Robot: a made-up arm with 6 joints.
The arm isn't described. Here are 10 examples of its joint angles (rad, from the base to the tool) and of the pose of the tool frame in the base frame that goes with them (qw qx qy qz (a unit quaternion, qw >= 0); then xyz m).
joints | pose
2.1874 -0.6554 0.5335 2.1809 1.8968 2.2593 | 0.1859 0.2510 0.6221 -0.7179 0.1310 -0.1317 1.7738
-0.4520 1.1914 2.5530 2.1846 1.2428 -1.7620 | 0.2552 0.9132 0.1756 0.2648 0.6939 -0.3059 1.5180
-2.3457 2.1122 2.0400 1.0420 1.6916 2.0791 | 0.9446 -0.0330 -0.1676 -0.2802 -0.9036 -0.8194 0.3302
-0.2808 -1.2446 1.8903 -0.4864 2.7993 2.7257 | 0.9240 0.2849 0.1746 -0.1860 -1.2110 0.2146 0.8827
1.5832 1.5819 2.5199 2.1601 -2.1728 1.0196 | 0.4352 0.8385 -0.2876 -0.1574 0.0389 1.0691 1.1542
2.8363 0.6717 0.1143 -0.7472 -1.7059 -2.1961 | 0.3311 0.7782 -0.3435 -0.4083 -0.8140 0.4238 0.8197
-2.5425 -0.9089 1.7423 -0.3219 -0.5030 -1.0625 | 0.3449 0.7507 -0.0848 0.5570 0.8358 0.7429 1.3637
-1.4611 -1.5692 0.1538 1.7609 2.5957 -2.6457 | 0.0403 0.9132 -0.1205 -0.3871 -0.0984 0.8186 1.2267
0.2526 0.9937 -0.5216 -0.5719 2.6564 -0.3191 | 0.3206 -0.7290 -0.0419 -0.6033 0.6070 0.0549 0.4529
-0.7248 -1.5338 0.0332 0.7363 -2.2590 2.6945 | 0.5332 0.5970 -0.0554 -0.5968 -0.5799 0.4059 1.2553
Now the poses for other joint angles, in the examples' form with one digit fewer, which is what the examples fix.
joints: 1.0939 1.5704 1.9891 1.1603 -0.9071 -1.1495
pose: 0.356 -0.933 -0.057 -0.010 0.661 1.107 0.980
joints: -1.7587 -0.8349 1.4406 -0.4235 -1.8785 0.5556
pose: 0.266 0.722 -0.625 0.130 0.075 0.895 1.579
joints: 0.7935 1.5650 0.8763 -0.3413 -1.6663 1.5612
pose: 0.302 0.267 0.643 -0.651 0.905 0.747 0.290
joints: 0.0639 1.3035 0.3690 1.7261 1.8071 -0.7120
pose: 0.290 -0.587 -0.732 0.187 1.062 0.049 0.402
